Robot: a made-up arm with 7 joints.
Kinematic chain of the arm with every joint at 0, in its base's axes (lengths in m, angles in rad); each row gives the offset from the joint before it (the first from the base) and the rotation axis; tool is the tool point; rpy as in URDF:
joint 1: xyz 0 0 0.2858 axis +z
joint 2: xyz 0 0 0 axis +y
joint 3: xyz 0 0 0.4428 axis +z
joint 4: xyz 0.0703 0 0 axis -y
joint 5: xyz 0.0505 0 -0.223 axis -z
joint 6: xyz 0 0 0 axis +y
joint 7: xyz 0.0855 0 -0.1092 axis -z
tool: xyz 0 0 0 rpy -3.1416 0 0
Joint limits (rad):
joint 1: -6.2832..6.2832
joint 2: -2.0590..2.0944
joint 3: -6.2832..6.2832
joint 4: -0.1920..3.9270
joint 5: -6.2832..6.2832
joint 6: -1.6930..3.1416
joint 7: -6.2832..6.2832
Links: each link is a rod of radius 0.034 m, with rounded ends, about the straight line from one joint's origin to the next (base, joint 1, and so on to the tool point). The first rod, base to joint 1, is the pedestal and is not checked.
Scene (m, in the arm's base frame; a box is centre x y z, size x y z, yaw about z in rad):
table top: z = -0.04
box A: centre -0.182 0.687 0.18 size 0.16 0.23 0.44 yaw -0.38
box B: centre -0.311 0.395 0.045 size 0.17 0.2 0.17 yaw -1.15
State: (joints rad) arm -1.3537 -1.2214 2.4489 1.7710 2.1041 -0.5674 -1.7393
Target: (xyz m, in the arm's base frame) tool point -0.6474 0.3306 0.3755
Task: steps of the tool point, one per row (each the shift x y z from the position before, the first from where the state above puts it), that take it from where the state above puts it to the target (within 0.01 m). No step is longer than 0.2 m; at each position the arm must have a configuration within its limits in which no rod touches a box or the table.
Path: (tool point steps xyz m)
1: 0.0134 -0.0617 0.0237
2: 0.0003 -0.0711 0.0173
3: -0.0128 -0.0741 0.0112
4: -0.0239 -0.0729 0.0070
5: -0.1026 0.1218 -0.0326
6: -0.1654 0.0675 -0.0323
7: -0.1914 -0.0084 -0.0208
8: -0.1767 -0.0791 0.0001
9: -0.1328 -0.1237 0.0227
10: -0.0095 0.0389 0.0122
11: -0.0127 0.0237 0.0366
12: -0.0171 0.0009 0.0563

